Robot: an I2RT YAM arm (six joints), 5 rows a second.
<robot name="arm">
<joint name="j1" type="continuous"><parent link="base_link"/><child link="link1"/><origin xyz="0 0 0.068"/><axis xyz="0 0 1"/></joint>
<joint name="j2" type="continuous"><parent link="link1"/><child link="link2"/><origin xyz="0.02 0.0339 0.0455" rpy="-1.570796 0 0"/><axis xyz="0 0 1"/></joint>
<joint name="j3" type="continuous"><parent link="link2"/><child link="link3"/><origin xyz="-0.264 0 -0.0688" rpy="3.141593 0 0"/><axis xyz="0 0 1"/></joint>
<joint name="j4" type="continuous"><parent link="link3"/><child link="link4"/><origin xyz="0.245 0.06 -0.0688"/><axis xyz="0 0 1"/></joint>
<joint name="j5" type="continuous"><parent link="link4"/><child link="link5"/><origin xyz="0.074 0.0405 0.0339" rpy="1.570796 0 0"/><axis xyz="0 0 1"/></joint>
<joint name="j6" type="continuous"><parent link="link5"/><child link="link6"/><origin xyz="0.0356 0 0.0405" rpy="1.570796 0 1.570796"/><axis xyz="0 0 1"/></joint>
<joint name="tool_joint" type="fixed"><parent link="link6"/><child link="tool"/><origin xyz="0 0 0" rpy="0 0 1.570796"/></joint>
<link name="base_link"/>
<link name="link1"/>
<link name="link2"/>
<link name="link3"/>
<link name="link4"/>
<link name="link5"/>
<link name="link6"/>
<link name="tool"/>
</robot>
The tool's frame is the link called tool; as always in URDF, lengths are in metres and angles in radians. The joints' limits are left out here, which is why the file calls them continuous.
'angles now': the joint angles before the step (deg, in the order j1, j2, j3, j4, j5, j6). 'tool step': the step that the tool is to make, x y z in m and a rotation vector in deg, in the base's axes. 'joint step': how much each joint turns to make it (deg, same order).
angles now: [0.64, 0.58, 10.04, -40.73, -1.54, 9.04]
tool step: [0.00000, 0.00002, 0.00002, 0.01, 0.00, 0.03]
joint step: [0.00, 0.00, 0.00, 0.00, -0.03, -0.01]
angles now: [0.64, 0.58, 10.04, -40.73, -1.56, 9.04]
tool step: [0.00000, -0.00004, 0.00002, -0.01, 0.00, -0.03]
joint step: [-0.02, 0.00, 0.00, 0.00, 0.01, -0.01]
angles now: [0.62, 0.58, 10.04, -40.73, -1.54, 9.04]
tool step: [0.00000, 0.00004, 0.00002, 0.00, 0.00, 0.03]
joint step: [0.03, 0.00, 0.00, 0.00, 0.00, 0.00]
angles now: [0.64, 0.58, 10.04, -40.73, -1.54, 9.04]
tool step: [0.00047, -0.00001, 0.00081, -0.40, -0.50, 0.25]
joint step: [-0.02, 0.00, 0.00, 0.48, -0.02, -0.49]
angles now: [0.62, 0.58, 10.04, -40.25, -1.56, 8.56]
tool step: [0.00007, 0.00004, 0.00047, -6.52, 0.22, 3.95]
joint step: [0.03, 0.55, 0.24, -0.19, 0.00, -7.61]
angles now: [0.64, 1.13, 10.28, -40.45, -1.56, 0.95]
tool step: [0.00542, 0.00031, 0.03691, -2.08, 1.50, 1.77]
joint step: [0.00, 9.85, 8.48, -0.24, -0.40, -2.69]
